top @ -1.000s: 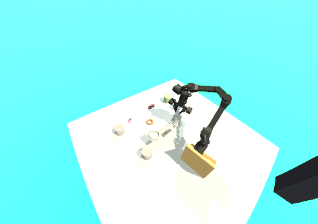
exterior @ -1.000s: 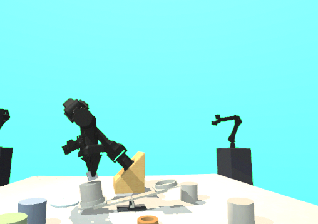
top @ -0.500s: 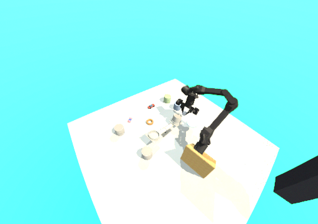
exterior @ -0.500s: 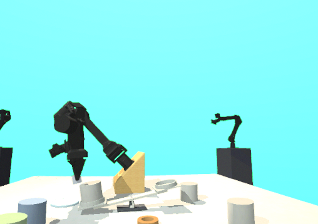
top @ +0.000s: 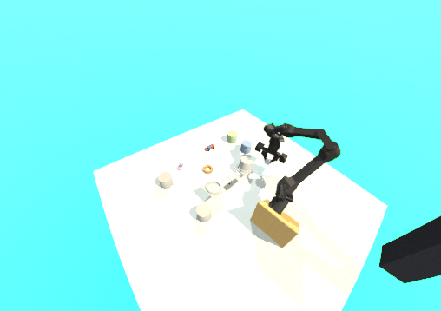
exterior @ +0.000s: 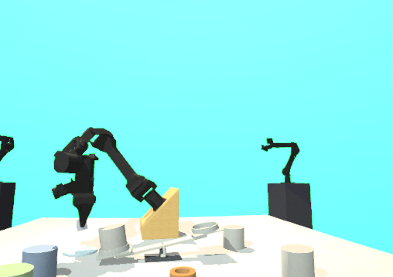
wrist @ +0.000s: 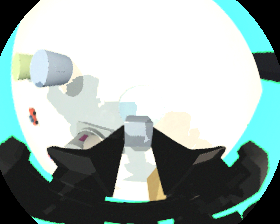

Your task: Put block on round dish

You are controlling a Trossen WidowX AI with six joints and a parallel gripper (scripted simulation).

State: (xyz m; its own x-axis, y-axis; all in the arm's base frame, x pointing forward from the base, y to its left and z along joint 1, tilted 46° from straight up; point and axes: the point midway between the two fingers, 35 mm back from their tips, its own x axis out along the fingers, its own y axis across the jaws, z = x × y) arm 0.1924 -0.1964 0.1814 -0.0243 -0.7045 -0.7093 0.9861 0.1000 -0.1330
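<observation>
Right now the round light-blue dish is 7 cm below my gripper tip and 1 cm behind it. From my gripper tip the other things lie so: grey cup (9 cm ahead, 8 cm to the left, 2 cm below); then pale blue block (right at my gripper tip); then blue cylinder (18 cm ahead, 6 cm to the right, 4 cm below).
</observation>
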